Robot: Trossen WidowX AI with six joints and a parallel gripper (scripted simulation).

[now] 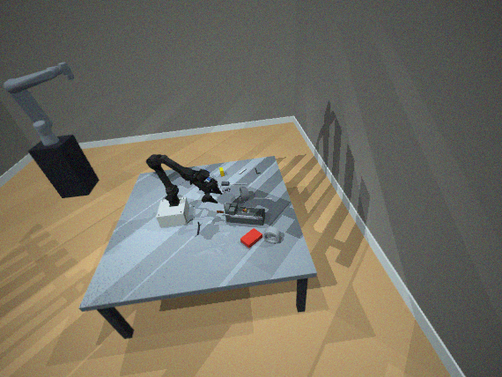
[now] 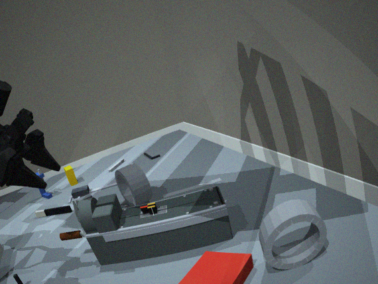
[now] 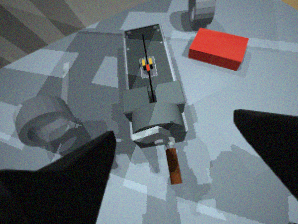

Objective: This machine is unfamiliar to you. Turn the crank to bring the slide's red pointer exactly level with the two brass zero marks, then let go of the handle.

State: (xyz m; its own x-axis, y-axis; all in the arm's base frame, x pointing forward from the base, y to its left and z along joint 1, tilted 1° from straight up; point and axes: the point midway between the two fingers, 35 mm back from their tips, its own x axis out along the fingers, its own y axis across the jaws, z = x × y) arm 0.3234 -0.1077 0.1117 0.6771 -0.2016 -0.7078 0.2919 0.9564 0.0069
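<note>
Right now the brown handle is 130 mm below my gripper tip, 20 mm behind it and 10 mm to the left of it. Also, from my gripper tip: yellow block (570 mm to the left, 160 mm below, 20 mm behind); blue clamp (520 mm to the left, 140 mm below, 140 mm behind); red pointer (150 mm ahead, 110 mm below, 30 mm to the right).
</note>
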